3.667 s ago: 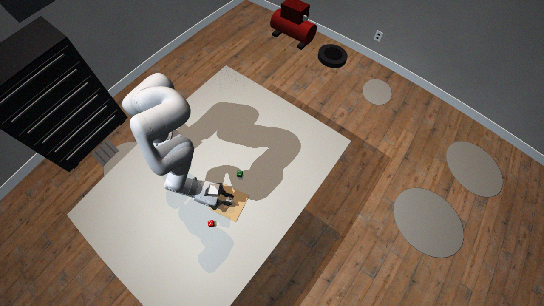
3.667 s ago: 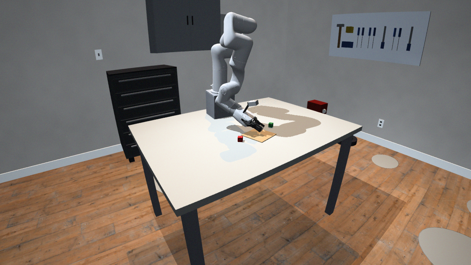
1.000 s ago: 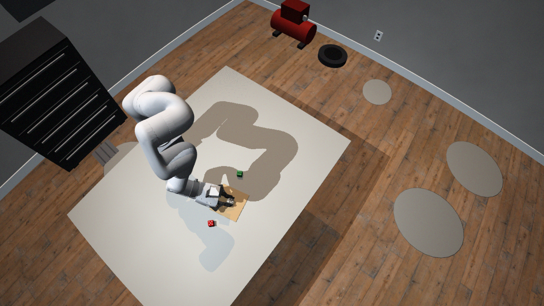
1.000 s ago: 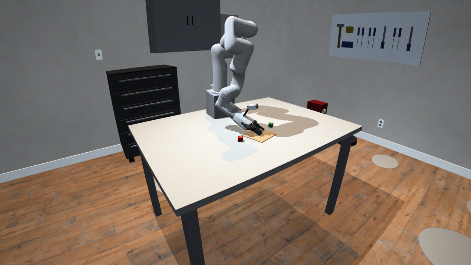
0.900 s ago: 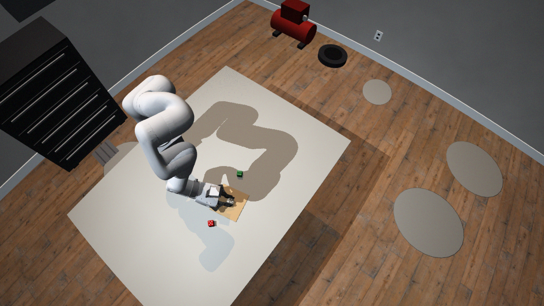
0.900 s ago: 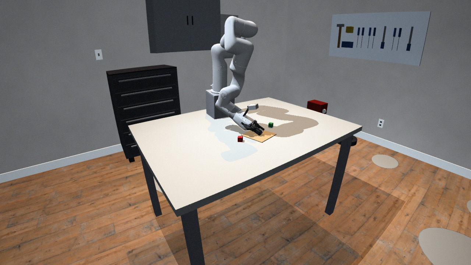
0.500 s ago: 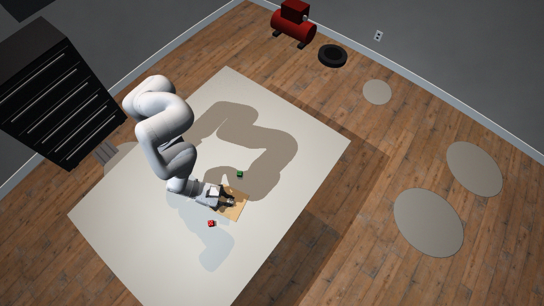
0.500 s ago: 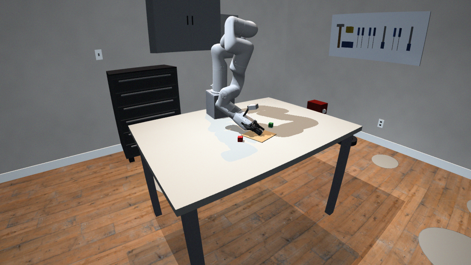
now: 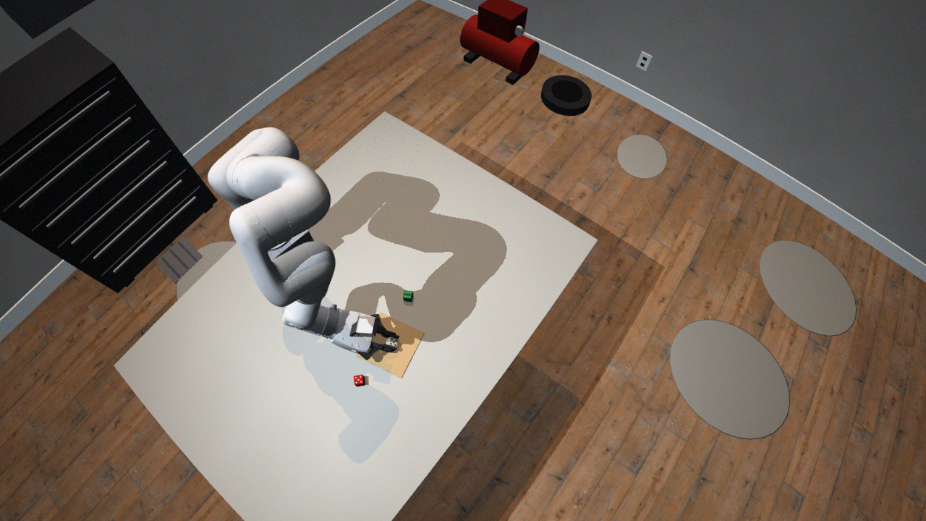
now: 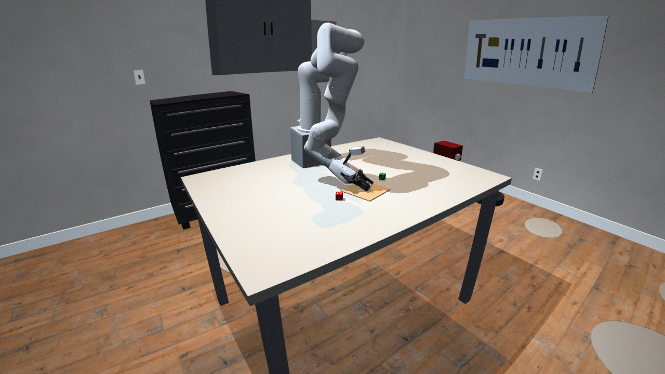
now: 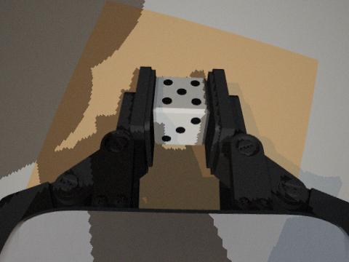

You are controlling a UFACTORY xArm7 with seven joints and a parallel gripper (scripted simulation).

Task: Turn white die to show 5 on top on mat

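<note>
My hand is 1 cm short of the white die and 1 cm above it. Also, from my hand: green die 3 cm behind, 14 cm to the left, 2 cm below; then red die 2 cm behind, 13 cm to the right, 2 cm below; then tan mat 3 cm below.
</note>
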